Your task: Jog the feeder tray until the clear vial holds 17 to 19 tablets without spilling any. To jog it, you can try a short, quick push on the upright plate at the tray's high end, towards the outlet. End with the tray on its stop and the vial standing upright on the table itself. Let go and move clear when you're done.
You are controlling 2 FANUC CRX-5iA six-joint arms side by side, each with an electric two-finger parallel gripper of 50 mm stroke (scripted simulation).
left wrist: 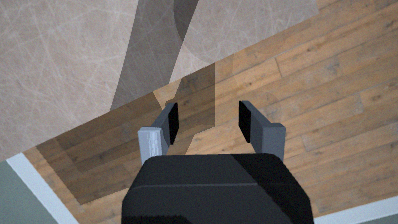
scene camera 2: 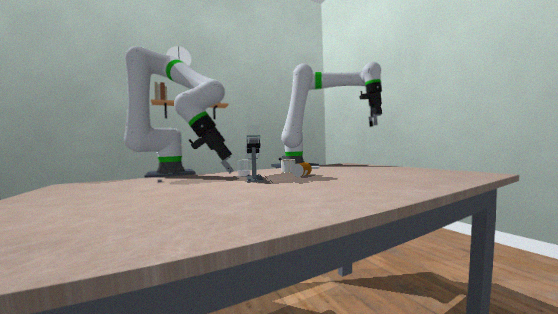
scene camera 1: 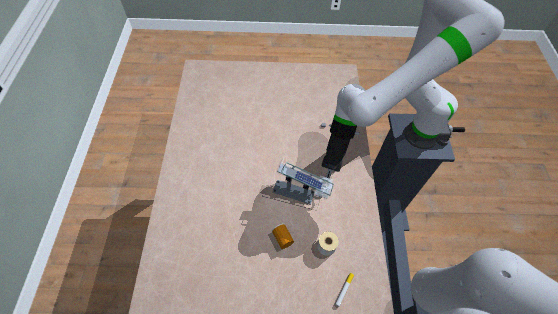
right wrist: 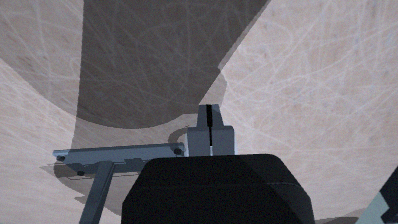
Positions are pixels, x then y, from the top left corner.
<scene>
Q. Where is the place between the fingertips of the right gripper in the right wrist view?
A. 209, 117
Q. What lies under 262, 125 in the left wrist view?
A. The left gripper.
</scene>
